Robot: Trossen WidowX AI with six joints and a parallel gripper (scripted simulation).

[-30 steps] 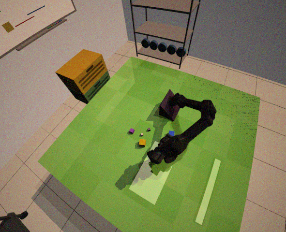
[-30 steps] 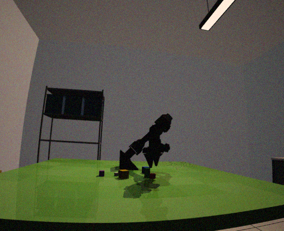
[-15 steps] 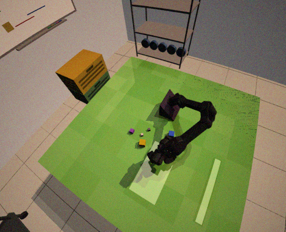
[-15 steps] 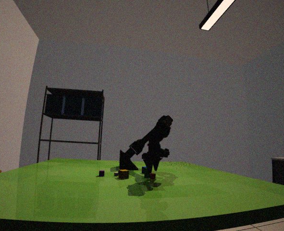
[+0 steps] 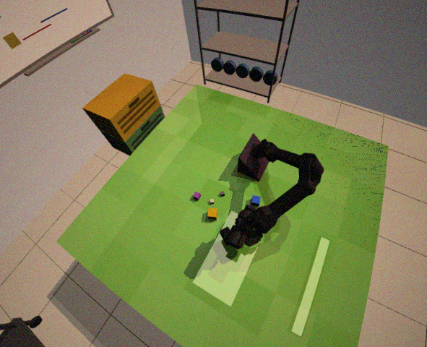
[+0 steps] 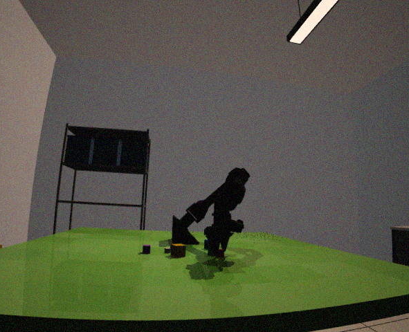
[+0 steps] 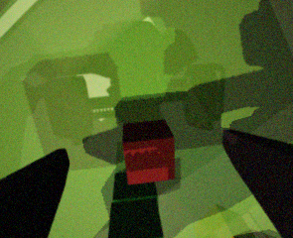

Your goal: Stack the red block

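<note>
Now: the blue block 160 mm behind my gripper tip, 20 mm to the left of it and 10 mm above it. Also, from my gripper tip: red block: right at my gripper tip; purple block: 90 mm behind, 260 mm to the right.
</note>
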